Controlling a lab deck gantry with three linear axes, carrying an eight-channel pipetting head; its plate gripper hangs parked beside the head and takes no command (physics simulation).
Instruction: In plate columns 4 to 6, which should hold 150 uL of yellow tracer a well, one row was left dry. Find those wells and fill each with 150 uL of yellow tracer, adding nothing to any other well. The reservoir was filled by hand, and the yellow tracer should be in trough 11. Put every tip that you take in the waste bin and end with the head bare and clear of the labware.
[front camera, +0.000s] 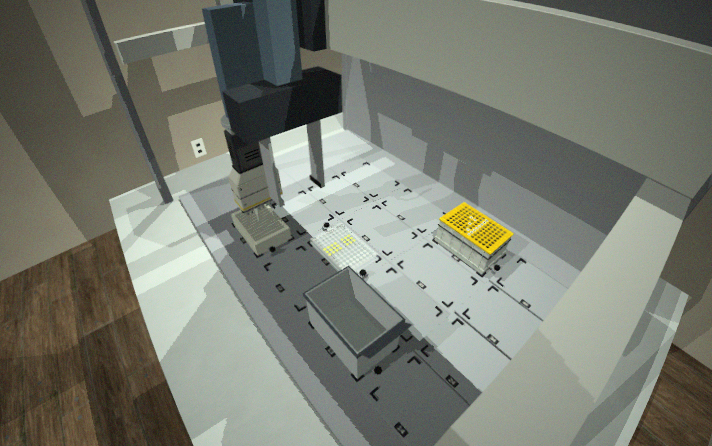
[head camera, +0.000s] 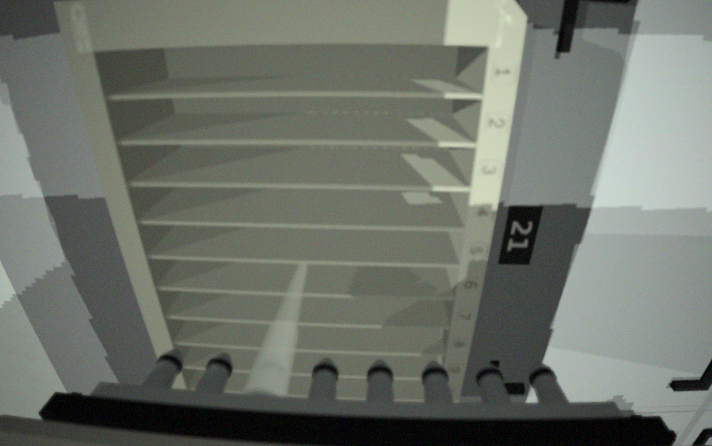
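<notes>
The pipetting head is low over the beige reservoir. One pale tip hangs from the third channel from the left in the head view; the other seven channels are bare. I cannot tell which trough the tip is over or in. Trough 11's label and any yellow liquid do not show. The clear plate has two groups of yellow wells with a pale gap between them. The yellow tip rack holds some white tips. The plate gripper hangs parked, fingers apart and empty.
The open grey waste bin stands in front of the plate. The tip rack is at the right, beyond the plate. The label 21 lies on the deck beside the reservoir. A thin upright post stands at the left.
</notes>
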